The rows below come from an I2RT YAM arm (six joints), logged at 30 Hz.
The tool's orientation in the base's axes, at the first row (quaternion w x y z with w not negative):
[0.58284 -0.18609 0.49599 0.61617]
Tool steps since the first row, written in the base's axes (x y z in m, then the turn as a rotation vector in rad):
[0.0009 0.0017 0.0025 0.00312 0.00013 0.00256]
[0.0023 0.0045 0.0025 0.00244 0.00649 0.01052]
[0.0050 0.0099 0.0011 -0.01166 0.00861 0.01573]
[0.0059 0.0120 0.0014 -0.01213 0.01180 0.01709]
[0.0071 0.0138 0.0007 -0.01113 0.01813 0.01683]
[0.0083 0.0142 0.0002 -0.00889 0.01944 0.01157]
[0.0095 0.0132 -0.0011 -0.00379 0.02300 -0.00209]
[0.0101 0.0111 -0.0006 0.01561 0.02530 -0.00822]
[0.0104 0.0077 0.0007 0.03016 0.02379 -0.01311]
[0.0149 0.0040 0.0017 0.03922 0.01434 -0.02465]
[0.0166 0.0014 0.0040 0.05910 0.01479 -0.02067]
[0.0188 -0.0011 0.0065 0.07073 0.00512 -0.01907]
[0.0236 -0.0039 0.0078 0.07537 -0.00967 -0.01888]
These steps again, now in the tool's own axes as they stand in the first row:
[-0.0013 0.0005 0.0028 -0.00278 -0.00179 0.00232]
[-0.0002 -0.0003 0.0056 -0.00564 0.00306 0.01084]
[0.0031 -0.0024 0.0104 -0.00518 0.01821 0.00996]
[0.0038 -0.0027 0.0126 -0.00445 0.01971 0.01304]
[0.0050 -0.0038 0.0142 -0.00112 0.01979 0.01852]
[0.0053 -0.0050 0.0147 0.00327 0.01592 0.01807]
[0.0055 -0.0067 0.0138 0.01491 0.00654 0.01681]
[0.0039 -0.0075 0.0125 0.01622 -0.01300 0.02279]
[0.0009 -0.0078 0.0103 0.01570 -0.02832 0.02447]
[-0.0030 -0.0121 0.0093 0.01770 -0.04267 0.01474]
[-0.0067 -0.0132 0.0087 0.00973 -0.05897 0.02380]
[-0.0106 -0.0146 0.0085 0.00035 -0.07050 0.02055]
[-0.0143 -0.0189 0.0084 -0.00886 -0.07715 0.01000]

